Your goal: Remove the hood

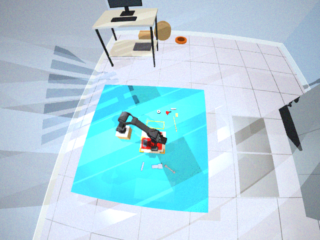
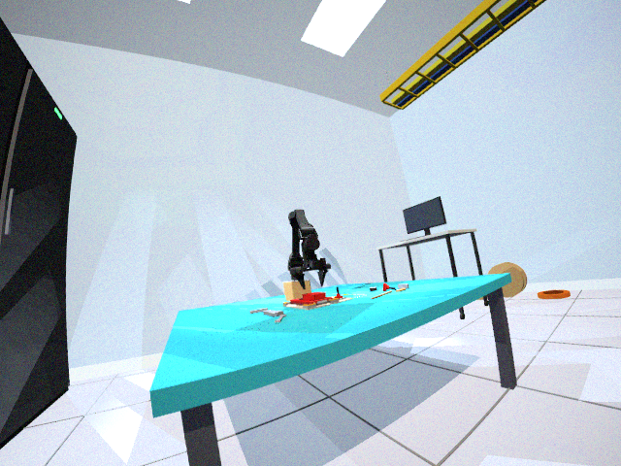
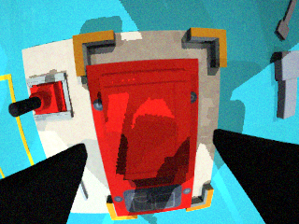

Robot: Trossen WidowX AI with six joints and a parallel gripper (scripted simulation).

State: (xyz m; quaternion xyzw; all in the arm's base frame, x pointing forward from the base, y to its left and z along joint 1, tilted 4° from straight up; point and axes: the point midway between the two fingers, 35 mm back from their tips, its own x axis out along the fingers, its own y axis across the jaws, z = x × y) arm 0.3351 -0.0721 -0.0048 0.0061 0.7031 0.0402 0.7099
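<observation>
The hood lies 3 cm below my gripper tip. The rest, counted from my gripper tip: black wheel: 2 cm behind, 36 cm to the left, 6 cm below.
</observation>
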